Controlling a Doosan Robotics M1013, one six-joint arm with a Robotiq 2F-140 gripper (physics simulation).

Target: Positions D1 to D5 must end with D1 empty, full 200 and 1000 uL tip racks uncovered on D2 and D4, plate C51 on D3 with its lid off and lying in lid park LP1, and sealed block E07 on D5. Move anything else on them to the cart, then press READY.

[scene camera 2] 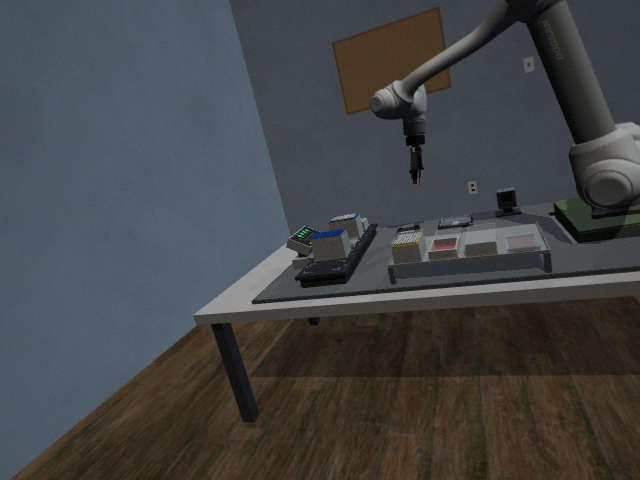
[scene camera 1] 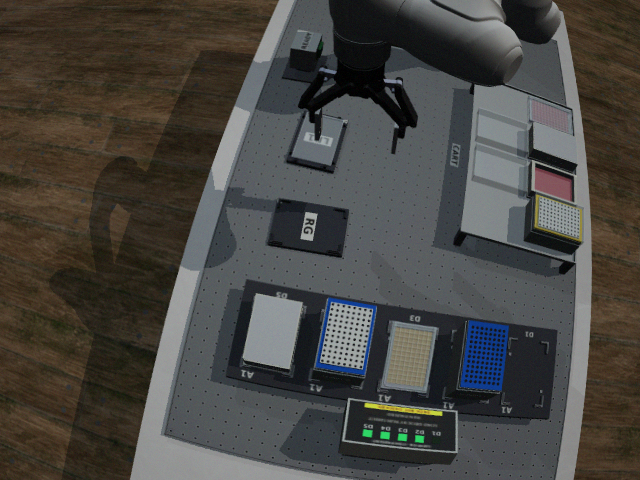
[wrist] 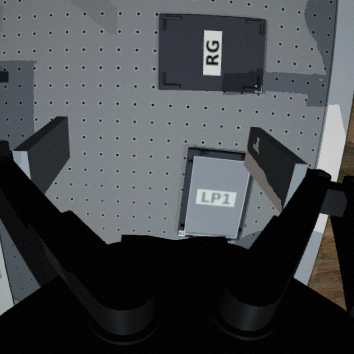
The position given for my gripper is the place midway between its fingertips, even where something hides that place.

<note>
My gripper (scene camera 1: 356,140) is open and holds nothing. I also see a black RG pad (scene camera 1: 296,225), a cart (scene camera 1: 491,214) and a park pad (wrist: 191,150).
My gripper shows as well in the wrist view (wrist: 159,140). The black RG pad is seen too in the wrist view (wrist: 195,52).
</note>
